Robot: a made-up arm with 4 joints. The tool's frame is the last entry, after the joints. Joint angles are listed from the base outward.
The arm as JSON. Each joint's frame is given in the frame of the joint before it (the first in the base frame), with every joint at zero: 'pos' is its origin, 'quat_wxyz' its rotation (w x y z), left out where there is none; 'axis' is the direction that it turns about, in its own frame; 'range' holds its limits. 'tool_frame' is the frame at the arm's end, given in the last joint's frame.
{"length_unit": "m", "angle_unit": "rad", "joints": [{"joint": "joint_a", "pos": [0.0, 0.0, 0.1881], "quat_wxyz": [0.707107, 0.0, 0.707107, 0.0], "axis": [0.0, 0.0, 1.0], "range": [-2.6, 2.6]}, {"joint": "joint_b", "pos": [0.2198, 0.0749, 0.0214], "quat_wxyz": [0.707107, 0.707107, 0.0, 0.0], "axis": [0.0, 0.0, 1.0], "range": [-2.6, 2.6]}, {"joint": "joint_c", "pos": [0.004, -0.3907, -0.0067], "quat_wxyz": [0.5, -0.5, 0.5, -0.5], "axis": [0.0, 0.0, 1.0], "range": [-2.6, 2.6]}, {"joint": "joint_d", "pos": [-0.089, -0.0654, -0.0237], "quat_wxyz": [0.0, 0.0, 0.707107, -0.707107], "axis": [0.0, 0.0, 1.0], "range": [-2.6, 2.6]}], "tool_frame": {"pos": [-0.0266, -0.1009, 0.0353], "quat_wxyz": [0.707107, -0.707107, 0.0, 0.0]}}
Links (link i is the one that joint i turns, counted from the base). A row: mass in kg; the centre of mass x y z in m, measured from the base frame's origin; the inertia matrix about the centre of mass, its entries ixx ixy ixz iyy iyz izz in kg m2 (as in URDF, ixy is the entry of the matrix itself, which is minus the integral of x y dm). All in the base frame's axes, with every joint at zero. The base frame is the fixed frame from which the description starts. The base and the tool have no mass.
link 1: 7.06; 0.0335 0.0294 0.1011; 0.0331 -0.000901 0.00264 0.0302 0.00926 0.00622
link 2: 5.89; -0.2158 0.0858 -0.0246; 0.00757 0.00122 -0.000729 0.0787 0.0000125 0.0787
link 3: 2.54; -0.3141 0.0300 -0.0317; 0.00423 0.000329 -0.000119 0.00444 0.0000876 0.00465
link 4: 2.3; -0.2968 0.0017 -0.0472; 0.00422 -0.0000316 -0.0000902 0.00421 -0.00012 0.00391
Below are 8 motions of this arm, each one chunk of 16 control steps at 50 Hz.
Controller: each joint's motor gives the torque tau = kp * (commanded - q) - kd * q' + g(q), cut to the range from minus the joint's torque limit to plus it. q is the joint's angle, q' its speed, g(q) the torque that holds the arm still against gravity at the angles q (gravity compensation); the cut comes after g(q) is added. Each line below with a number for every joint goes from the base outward.
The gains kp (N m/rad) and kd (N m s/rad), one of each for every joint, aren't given. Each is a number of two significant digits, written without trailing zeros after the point. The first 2 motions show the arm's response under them.
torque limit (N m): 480 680 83 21
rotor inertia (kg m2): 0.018 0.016 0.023 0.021
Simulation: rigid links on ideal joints. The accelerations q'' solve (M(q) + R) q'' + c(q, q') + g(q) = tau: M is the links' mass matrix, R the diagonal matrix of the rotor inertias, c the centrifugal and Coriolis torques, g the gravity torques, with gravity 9.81 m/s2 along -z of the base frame. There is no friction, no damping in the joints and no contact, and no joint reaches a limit. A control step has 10 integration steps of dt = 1/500 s. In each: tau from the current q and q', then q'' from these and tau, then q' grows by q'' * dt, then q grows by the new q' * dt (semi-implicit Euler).
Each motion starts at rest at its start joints. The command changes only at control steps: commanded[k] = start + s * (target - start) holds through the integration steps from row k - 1 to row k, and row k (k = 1, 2, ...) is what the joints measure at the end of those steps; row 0 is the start. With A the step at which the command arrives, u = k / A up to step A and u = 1 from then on. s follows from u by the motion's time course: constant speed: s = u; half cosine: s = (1 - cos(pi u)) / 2; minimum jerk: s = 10 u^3 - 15 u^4 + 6 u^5; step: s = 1 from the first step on.
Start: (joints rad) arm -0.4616 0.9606 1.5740 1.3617
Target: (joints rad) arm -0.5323 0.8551 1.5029 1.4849
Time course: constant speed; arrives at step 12
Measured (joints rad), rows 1 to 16:
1: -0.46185 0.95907 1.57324 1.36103
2: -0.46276 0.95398 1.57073 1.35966
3: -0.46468 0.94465 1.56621 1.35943
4: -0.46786 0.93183 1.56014 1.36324
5: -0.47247 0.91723 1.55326 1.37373
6: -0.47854 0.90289 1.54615 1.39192
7: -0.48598 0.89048 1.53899 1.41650
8: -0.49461 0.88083 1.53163 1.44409
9: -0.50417 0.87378 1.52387 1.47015
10: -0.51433 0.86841 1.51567 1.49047
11: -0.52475 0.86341 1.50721 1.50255
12: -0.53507 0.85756 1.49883 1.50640
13: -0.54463 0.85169 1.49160 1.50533
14: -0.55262 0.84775 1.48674 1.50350
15: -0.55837 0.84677 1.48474 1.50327
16: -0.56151 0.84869 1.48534 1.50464
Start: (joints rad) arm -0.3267 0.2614 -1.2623 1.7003
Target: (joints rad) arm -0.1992 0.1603 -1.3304 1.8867
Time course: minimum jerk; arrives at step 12
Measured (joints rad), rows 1 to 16:
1: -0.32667 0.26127 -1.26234 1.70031
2: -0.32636 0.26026 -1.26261 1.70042
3: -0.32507 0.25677 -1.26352 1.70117
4: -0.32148 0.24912 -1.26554 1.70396
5: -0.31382 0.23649 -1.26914 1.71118
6: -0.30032 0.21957 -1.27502 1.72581
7: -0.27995 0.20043 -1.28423 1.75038
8: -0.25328 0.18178 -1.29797 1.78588
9: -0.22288 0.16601 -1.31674 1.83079
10: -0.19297 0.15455 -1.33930 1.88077
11: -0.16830 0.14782 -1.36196 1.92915
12: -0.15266 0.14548 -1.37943 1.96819
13: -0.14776 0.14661 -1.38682 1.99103
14: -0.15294 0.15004 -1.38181 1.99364
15: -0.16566 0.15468 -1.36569 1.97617
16: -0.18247 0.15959 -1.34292 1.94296
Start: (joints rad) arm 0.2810 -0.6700 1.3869 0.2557
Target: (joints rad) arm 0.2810 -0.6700 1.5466 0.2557
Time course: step
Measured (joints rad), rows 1 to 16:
1: 0.28320 -0.66980 1.42776 0.26504
2: 0.28510 -0.66962 1.51571 0.28204
3: 0.28339 -0.66980 1.60311 0.29172
4: 0.27895 -0.67028 1.65107 0.28367
5: 0.27522 -0.67061 1.64503 0.25838
6: 0.27509 -0.67046 1.59669 0.22730
7: 0.27843 -0.67001 1.53447 0.20586
8: 0.28260 -0.66966 1.48834 0.20441
9: 0.28505 -0.66966 1.47617 0.22346
10: 0.28505 -0.66991 1.49750 0.25455
11: 0.28333 -0.67020 1.53692 0.28486
12: 0.28101 -0.67038 1.57368 0.30270
13: 0.27907 -0.67037 1.59186 0.30219
14: 0.27826 -0.67016 1.58653 0.28532
15: 0.27883 -0.66982 1.56401 0.26043
16: 0.28033 -0.66951 1.53733 0.23795

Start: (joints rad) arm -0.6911 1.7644 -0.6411 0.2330
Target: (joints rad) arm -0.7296 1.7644 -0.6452 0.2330
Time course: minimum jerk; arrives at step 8
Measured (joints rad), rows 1 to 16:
1: -0.69114 1.76440 -0.64122 0.23301
2: -0.69144 1.76441 -0.64209 0.23309
3: -0.69248 1.76444 -0.64469 0.23344
4: -0.69481 1.76449 -0.64941 0.23437
5: -0.69879 1.76455 -0.65520 0.23614
6: -0.70442 1.76458 -0.65968 0.23873
7: -0.71133 1.76456 -0.66030 0.24157
8: -0.71889 1.76450 -0.65591 0.24357
9: -0.72654 1.76440 -0.64778 0.24355
10: -0.73386 1.76432 -0.63902 0.24076
11: -0.74049 1.76427 -0.63266 0.23535
12: -0.74604 1.76425 -0.63003 0.22842
13: -0.75008 1.76423 -0.63050 0.22167
14: -0.75225 1.76420 -0.63234 0.21676
15: -0.75238 1.76415 -0.63402 0.21474
16: -0.75056 1.76413 -0.63505 0.21576

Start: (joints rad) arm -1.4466 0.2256 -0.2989 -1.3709
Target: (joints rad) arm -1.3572 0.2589 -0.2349 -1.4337
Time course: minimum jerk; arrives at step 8
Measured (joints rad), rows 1 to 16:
1: -1.44634 0.22579 -0.29829 -1.37124
2: -1.44436 0.22716 -0.29389 -1.37373
3: -1.43812 0.23139 -0.28108 -1.38119
4: -1.42565 0.23938 -0.25869 -1.39488
5: -1.40723 0.25016 -0.23236 -1.41250
6: -1.38559 0.26083 -0.21266 -1.42856
7: -1.36475 0.26789 -0.20920 -1.43722
8: -1.34838 0.26895 -0.22428 -1.43602
9: -1.33817 0.26446 -0.24958 -1.42841
10: -1.33360 0.25753 -0.27046 -1.42162
11: -1.33326 0.25199 -0.27561 -1.42169
12: -1.33611 0.25024 -0.26378 -1.42976
13: -1.34171 0.25238 -0.24306 -1.44201
14: -1.34952 0.25668 -0.22456 -1.45228
15: -1.35839 0.26091 -0.21562 -1.45557
16: -1.36652 0.26345 -0.21690 -1.45052

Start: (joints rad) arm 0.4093 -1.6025 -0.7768 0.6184
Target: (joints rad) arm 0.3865 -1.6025 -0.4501 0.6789
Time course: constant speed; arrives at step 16
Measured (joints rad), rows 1 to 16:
1: 0.40859 -1.60250 -0.77178 0.61987
2: 0.40685 -1.60249 -0.75585 0.62435
3: 0.40467 -1.60249 -0.72878 0.63147
4: 0.40283 -1.60249 -0.69519 0.63926
5: 0.40170 -1.60250 -0.66167 0.64534
6: 0.40109 -1.60250 -0.63366 0.64811
7: 0.40046 -1.60251 -0.61340 0.64769
8: 0.39933 -1.60250 -0.59951 0.64573
9: 0.39760 -1.60250 -0.58823 0.64466
10: 0.39548 -1.60249 -0.57538 0.64646
11: 0.39340 -1.60248 -0.55812 0.65185
12: 0.39165 -1.60248 -0.53590 0.66006
13: 0.39033 -1.60249 -0.51032 0.66924
14: 0.38932 -1.60250 -0.48407 0.67734
15: 0.38839 -1.60250 -0.45965 0.68291
16: 0.38731 -1.60251 -0.43840 0.68560

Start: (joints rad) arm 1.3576 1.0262 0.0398 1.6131
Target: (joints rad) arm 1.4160 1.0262 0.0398 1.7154
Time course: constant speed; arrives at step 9
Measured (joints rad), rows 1 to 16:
1: 1.35801 1.02626 0.04059 1.61475
2: 1.35945 1.02643 0.04295 1.62019
3: 1.36230 1.02664 0.04655 1.63012
4: 1.36671 1.02680 0.05021 1.64396
5: 1.37266 1.02683 0.05253 1.66027
6: 1.38000 1.02671 0.05258 1.67735
7: 1.38856 1.02650 0.05024 1.69369
8: 1.39808 1.02630 0.04621 1.70832
9: 1.40830 1.02618 0.04163 1.72084
10: 1.41848 1.02610 0.03686 1.72979
11: 1.42761 1.02598 0.03180 1.73358
12: 1.43493 1.02581 0.02686 1.73224
13: 1.43993 1.02564 0.02284 1.72709
14: 1.44235 1.02554 0.02062 1.72014
15: 1.44223 1.02558 0.02083 1.71347
16: 1.43977 1.02576 0.02353 1.70862

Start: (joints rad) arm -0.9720 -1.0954 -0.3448 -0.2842
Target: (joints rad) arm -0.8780 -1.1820 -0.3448 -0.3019
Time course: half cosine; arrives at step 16
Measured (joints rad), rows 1 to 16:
1: -0.97169 -1.09559 -0.34487 -0.28407
2: -0.97030 -1.09661 -0.34515 -0.28346
3: -0.96713 -1.09931 -0.34565 -0.28210
4: -0.96194 -1.10430 -0.34618 -0.28021
5: -0.95493 -1.11164 -0.34652 -0.27859
6: -0.94650 -1.12076 -0.34650 -0.27834
7: -0.93716 -1.13076 -0.34613 -0.28035
8: -0.92741 -1.14073 -0.34551 -0.28487
9: -0.91770 -1.15001 -0.34479 -0.29131
10: -0.90842 -1.15833 -0.34413 -0.29846
11: -0.89989 -1.16566 -0.34364 -0.30493
12: -0.89234 -1.17206 -0.34337 -0.30962
13: -0.88600 -1.17751 -0.34332 -0.31204
14: -0.88107 -1.18180 -0.34339 -0.31238
15: -0.87777 -1.18462 -0.34352 -0.31130
16: -0.87625 -1.18566 -0.34362 -0.30959

